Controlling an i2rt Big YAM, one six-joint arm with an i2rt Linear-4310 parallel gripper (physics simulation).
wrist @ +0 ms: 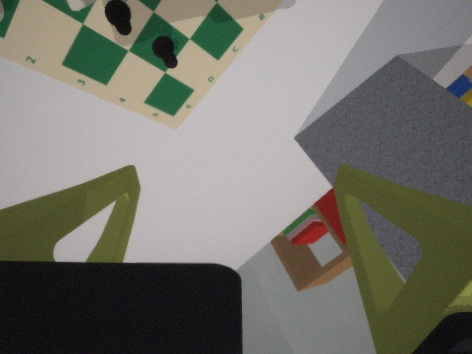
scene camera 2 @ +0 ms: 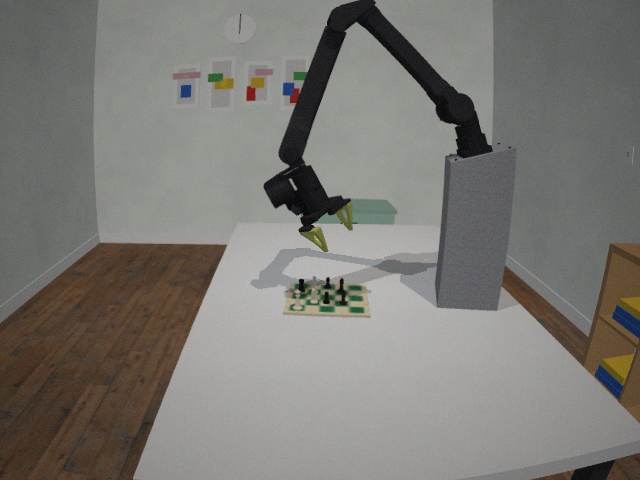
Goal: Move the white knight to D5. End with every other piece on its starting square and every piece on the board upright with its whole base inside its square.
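Note:
The chessboard lies on the table. The white knight stands upright around D2; the wrist view's top edge cuts it off. Square D5 is cream and bare. A black piece stands on D4 beside it. Another black piece stands on D3, between the knight and the D4 piece. My gripper is open and empty, well above the table; in the wrist view the board shows beyond the left fingertip, toward the upper left.
Other white pieces and black pieces stand on the board. The tall grey pedestal carries the arm, right of the board. A wooden shelf unit stands beyond the table's right edge.

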